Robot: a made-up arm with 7 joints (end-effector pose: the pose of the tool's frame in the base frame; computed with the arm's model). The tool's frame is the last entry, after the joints. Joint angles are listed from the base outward.
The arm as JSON. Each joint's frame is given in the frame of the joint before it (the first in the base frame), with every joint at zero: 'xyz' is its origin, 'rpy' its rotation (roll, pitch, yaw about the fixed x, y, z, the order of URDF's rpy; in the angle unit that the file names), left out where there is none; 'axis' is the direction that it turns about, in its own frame. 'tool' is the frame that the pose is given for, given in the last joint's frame.
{
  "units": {
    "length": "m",
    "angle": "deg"
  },
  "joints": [
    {
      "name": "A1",
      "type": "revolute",
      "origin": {
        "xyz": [
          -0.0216,
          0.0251,
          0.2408
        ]
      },
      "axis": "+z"
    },
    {
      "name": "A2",
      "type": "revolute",
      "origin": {
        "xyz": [
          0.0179,
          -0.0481,
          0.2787
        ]
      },
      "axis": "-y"
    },
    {
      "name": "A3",
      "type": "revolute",
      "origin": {
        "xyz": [
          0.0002,
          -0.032,
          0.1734
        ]
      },
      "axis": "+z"
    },
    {
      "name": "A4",
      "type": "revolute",
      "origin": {
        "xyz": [
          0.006,
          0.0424,
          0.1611
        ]
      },
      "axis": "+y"
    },
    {
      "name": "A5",
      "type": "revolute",
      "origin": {
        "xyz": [
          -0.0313,
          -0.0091,
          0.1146
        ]
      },
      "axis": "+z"
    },
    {
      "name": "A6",
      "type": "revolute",
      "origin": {
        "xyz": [
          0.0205,
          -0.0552,
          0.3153
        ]
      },
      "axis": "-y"
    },
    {
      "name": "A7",
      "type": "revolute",
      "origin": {
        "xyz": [
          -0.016,
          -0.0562,
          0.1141
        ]
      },
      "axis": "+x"
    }
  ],
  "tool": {
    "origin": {
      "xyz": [
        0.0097,
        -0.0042,
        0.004
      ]
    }
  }
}
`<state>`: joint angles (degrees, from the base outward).
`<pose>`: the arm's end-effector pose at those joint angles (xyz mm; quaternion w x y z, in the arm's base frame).
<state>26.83 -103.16 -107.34 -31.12 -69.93 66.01 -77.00</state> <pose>407.8 530.7 184.7 0.4726 0.7566 0.3650 0.2664</pose>
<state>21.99 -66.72 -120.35 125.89 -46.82 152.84 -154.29</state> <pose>270.4 -252.8 792.5 0.5409 0.7195 -0.3167 -0.2991</pose>
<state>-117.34 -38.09 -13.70 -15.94 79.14 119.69 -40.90</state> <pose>-333.5 -279.5 1102.3 0.3461 -0.4106 -0.5725 -0.6196</pose>
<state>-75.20 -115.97 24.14 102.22 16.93 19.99 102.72</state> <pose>39.2 31.9 -50.4 0.6131 -0.4037 -0.5693 0.3702</pose>
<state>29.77 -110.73 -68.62 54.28 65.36 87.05 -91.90</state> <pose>668.5 -111.2 280.8 0.5055 -0.7794 0.3553 0.1042</pose>
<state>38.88 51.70 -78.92 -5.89 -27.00 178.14 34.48</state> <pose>-441.4 -323.1 840.6 0.0084 0.5319 0.8272 0.1811</pose>
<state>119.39 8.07 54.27 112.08 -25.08 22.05 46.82</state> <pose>-472.7 168.8 801.2 0.4220 -0.5447 0.0945 0.7185</pose>
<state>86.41 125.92 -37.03 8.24 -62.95 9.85 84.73</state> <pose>-2.7 -647.4 -41.2 0.1996 -0.9750 0.0463 0.0865</pose>
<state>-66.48 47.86 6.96 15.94 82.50 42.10 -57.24</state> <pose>-286.3 385.7 1225.0 0.6690 -0.5797 -0.4617 0.0562</pose>
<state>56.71 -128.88 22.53 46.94 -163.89 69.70 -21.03</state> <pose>-15.3 427.0 -89.4 0.1488 0.7425 0.3653 -0.5413</pose>
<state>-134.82 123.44 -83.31 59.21 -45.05 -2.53 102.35</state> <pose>13.5 774.0 126.6 0.1388 -0.1536 0.9597 -0.1901</pose>
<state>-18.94 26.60 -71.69 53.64 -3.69 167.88 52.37</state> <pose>-350.3 -216.2 1011.3 0.4298 -0.3997 -0.8010 -0.1183</pose>
